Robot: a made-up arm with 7 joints. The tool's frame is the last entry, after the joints.
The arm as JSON. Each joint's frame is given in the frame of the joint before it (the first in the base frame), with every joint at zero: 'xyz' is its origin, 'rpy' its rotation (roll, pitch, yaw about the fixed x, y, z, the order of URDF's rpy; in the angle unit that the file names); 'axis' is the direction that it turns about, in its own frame. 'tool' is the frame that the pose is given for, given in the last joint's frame.
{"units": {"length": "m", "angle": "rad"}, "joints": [
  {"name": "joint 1", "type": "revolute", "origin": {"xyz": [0.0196, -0.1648, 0.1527], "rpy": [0.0, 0.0, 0.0]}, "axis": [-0.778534, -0.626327, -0.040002]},
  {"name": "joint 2", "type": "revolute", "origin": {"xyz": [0.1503, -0.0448, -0.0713], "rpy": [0.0, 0.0, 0.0]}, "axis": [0.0, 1.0, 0.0]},
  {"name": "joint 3", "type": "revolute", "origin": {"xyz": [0.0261, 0.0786, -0.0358], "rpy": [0.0, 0.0, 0.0]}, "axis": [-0.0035, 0.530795, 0.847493]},
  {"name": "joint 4", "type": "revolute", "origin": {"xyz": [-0.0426, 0.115, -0.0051], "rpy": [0.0, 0.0, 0.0]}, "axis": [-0.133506, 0.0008, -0.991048]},
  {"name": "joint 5", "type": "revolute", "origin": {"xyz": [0.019, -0.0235, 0.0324], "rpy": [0.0, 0.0, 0.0]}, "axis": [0.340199, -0.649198, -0.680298]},
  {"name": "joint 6", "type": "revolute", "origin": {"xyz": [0.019, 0.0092, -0.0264], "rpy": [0.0, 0.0, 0.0]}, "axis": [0.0, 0.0, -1.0]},
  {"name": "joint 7", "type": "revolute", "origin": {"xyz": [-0.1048, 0.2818, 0.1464], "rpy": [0.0, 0.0, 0.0]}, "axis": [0.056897, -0.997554, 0.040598]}
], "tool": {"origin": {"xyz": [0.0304, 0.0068, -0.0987], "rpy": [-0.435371, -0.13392, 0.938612]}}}
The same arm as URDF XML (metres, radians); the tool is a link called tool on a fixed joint. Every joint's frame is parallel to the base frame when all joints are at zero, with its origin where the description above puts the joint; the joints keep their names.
<robot name="arm">
<joint name="tool_joint" type="fixed"><parent link="link7"/><child link="tool"/><origin xyz="0.0304 0.0068 -0.0987" rpy="-0.4354 -0.1339 0.9386"/></joint>
<joint name="joint 7" type="continuous"><parent link="link6"/><child link="link7"/><origin xyz="-0.1048 0.2818 0.1464"/><axis xyz="0.056897 -0.997554 0.040598"/></joint>
<joint name="joint 6" type="continuous"><parent link="link5"/><child link="link6"/><origin xyz="0.0190 0.0092 -0.0264"/><axis xyz="0 0 -1"/></joint>
<joint name="joint 5" type="continuous"><parent link="link4"/><child link="link5"/><origin xyz="0.0190 -0.0235 0.0324"/><axis xyz="0.340199 -0.649198 -0.680298"/></joint>
<joint name="joint 4" type="continuous"><parent link="link3"/><child link="link4"/><origin xyz="-0.0426 0.1150 -0.0051"/><axis xyz="-0.133506 0.0008 -0.991048"/></joint>
<joint name="joint 3" type="continuous"><parent link="link2"/><child link="link3"/><origin xyz="0.0261 0.0786 -0.0358"/><axis xyz="-0.0035 0.530795 0.847493"/></joint>
<joint name="joint 2" type="continuous"><parent link="link1"/><child link="link2"/><origin xyz="0.1503 -0.0448 -0.0713"/><axis xyz="0 1 0"/></joint>
<joint name="joint 1" type="continuous"><parent link="base"/><child link="link1"/><origin xyz="0.0196 -0.1648 0.1527"/><axis xyz="-0.778534 -0.626327 -0.040002"/></joint>
<link name="base"/>
<link name="link1"/>
<link name="link2"/>
<link name="link3"/>
<link name="link4"/>
<link name="link5"/>
<link name="link6"/>
<link name="link7"/>
<link name="tool"/>
</robot>

